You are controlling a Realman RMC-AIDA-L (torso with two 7-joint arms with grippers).
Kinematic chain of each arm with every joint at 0, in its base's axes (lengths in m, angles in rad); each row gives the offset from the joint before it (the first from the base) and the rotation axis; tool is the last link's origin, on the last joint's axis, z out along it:
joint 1: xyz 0 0 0.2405 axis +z
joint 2: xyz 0 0 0 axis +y
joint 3: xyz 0 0 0.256 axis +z
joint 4: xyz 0 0 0 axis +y
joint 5: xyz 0 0 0.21 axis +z
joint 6: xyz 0 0 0 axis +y
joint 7: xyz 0 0 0.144 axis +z
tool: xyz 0 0 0
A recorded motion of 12 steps. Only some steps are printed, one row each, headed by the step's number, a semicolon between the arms.
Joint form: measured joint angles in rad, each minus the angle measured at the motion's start. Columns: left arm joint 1, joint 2, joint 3, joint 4, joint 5, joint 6, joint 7; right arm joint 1, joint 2, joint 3, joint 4, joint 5, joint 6, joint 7.
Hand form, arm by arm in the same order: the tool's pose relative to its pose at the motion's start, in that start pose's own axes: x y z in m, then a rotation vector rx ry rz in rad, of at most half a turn. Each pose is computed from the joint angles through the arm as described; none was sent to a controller.
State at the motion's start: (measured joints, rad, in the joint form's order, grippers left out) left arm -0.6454 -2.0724 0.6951 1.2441 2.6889 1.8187 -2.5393; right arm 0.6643 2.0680 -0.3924 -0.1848 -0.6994 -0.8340 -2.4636
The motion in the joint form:
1: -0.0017 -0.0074 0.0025 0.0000 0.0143 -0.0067 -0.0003; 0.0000 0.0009 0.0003 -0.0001 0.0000 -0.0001 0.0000
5: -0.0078 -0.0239 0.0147 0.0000 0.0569 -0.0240 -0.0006; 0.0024 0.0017 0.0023 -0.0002 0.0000 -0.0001 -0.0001
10: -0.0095 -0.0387 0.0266 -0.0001 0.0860 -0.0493 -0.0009; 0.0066 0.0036 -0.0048 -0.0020 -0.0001 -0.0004 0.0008
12: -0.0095 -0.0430 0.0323 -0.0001 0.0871 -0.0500 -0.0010; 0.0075 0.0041 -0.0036 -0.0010 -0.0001 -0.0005 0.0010
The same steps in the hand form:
1: -0.0003 0.0005 0.0026 0.0085 -0.0055 -0.0002; -0.0003 -0.0002 -0.0002 0.0000 -0.0003 0.0007
5: -0.0004 0.0015 0.0085 0.0387 -0.0248 0.0052; -0.0003 -0.0012 0.0003 0.0009 0.0008 0.0026
10: 0.0000 0.0019 0.0140 0.0646 -0.0306 0.0106; -0.0006 -0.0046 0.0015 0.0107 -0.0006 0.0005
12: -0.0002 0.0036 0.0159 0.0629 -0.0352 0.0150; -0.0009 -0.0050 0.0015 0.0107 -0.0009 0.0023

